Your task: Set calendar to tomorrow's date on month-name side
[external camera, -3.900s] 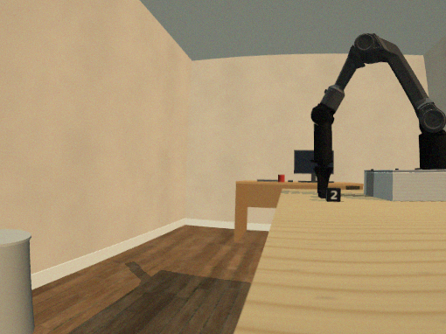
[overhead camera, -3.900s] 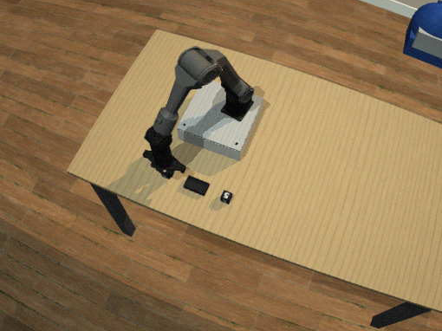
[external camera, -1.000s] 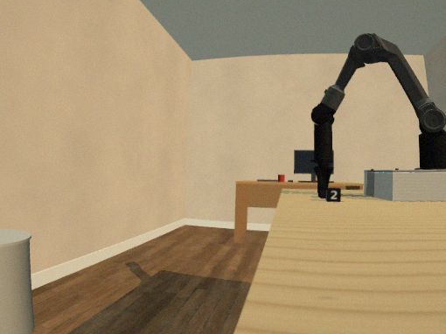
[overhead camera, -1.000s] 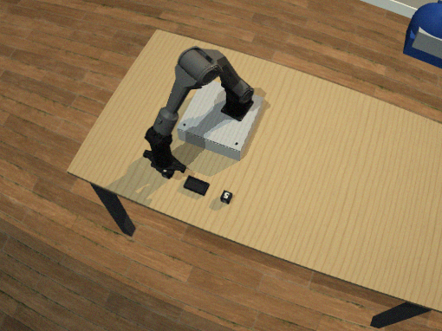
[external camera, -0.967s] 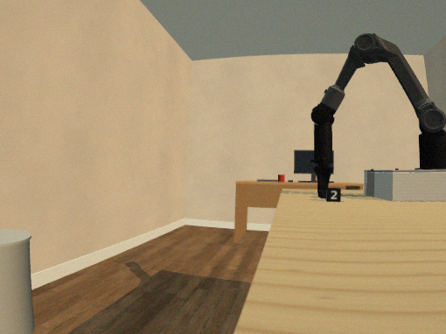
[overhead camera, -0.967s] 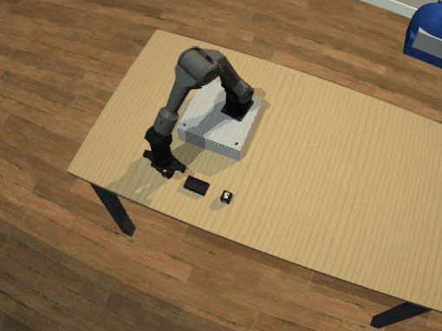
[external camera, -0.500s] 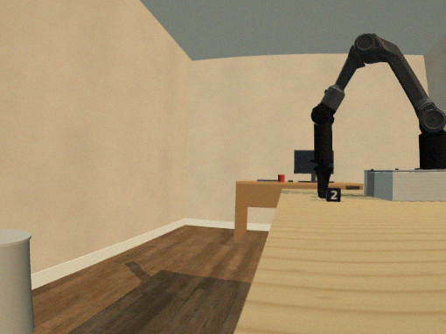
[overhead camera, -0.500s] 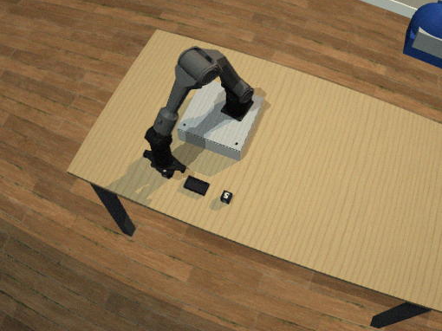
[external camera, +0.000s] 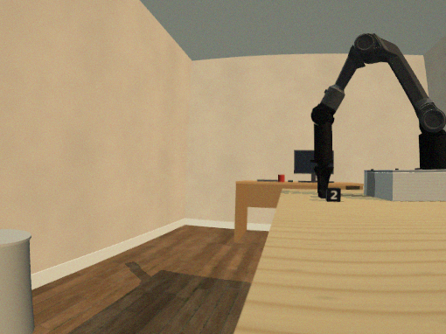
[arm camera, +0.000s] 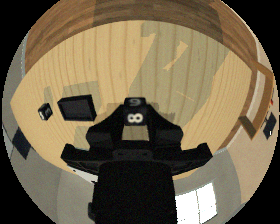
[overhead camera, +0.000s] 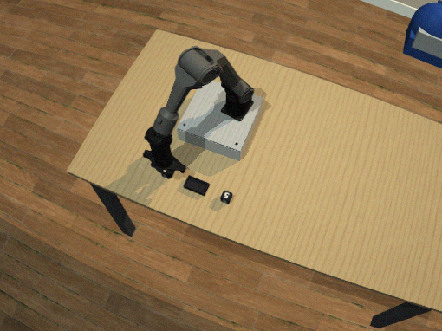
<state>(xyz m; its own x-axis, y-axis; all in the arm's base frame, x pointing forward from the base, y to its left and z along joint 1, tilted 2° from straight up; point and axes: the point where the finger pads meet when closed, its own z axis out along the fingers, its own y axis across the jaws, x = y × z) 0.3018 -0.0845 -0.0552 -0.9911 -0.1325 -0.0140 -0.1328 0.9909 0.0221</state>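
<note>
Now: the black calendar cube 210 mm to the left of my hand and 30 mm behind it. From my hand the other things lie so: calendar tray (110 mm to the left, 10 mm below, 10 mm behind).
</note>
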